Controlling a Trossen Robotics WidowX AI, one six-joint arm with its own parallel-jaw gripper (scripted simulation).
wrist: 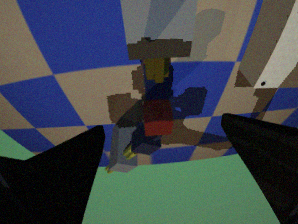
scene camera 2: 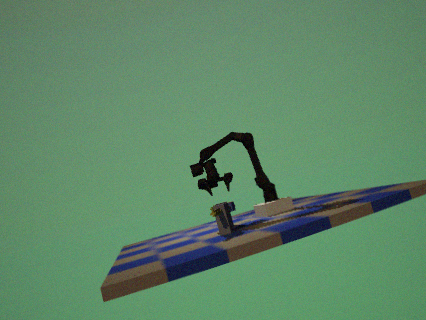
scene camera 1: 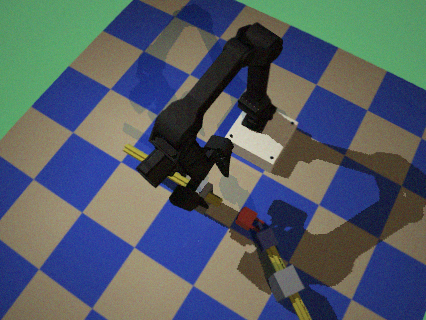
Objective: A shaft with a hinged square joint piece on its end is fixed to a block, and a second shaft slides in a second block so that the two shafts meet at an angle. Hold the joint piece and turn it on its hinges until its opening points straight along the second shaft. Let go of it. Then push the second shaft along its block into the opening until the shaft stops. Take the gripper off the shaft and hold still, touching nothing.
Path:
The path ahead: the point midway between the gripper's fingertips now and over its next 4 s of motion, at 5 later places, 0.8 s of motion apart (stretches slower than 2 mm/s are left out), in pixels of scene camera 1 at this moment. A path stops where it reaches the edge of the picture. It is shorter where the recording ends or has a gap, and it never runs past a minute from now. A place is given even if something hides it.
My gripper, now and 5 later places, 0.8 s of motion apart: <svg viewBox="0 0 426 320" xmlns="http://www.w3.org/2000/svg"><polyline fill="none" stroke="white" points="217,192 188,183 148,158 133,145 134,151 137,155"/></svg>

